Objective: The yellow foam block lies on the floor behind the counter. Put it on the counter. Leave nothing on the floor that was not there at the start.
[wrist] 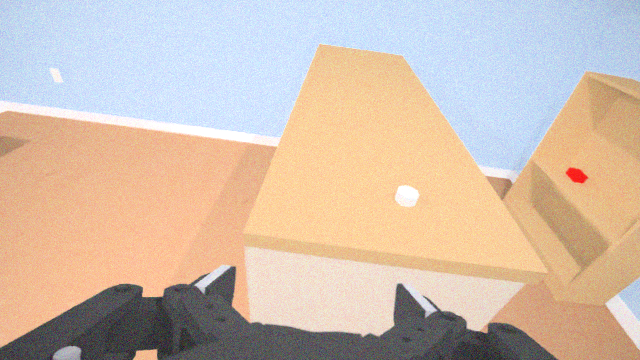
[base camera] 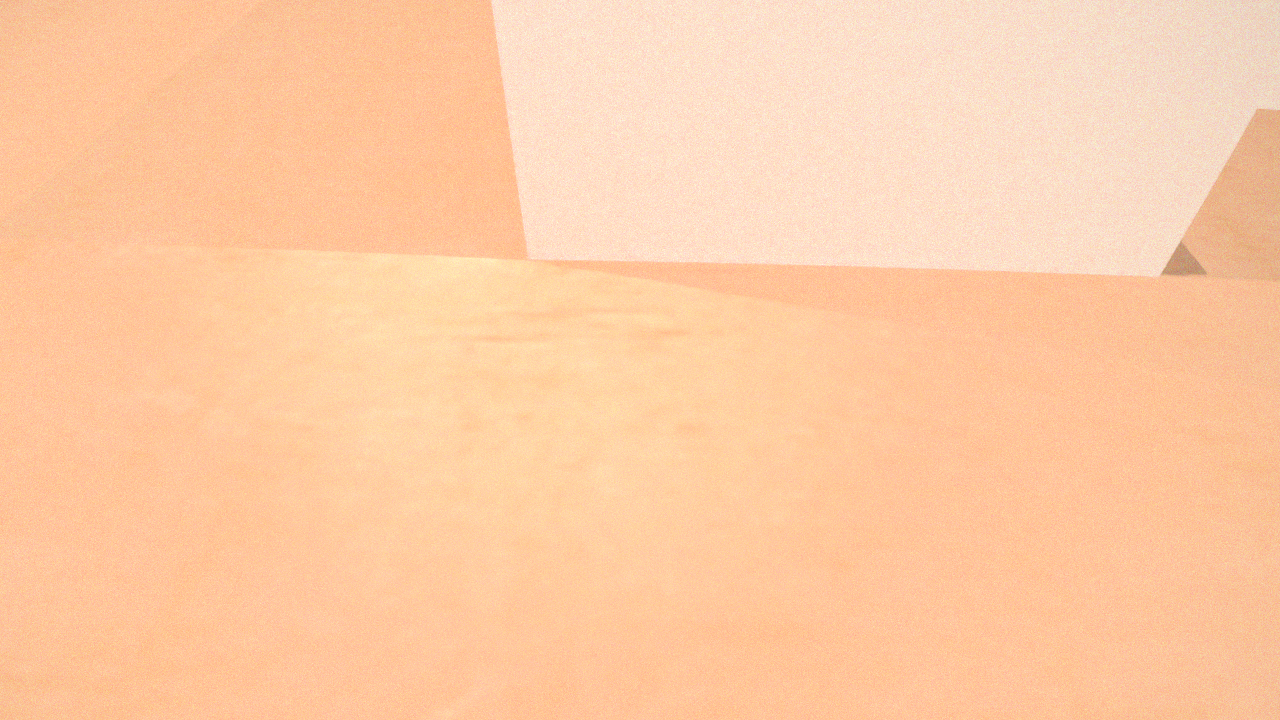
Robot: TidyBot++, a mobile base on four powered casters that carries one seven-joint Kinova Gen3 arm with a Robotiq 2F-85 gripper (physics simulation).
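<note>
The counter has a wooden top and a white body. In the wrist view its top is seen from above at one end, and in the base camera view part of its white side shows. The yellow foam block does not show in either view. My gripper is open, with no object between its fingers, and shows at the bottom of the wrist view in front of the counter's near end.
A white round object stands on the counter top. A wooden shelf unit stands to the right of the counter, with a red object in it. A blue wall rises behind. Wooden floor extends left of the counter.
</note>
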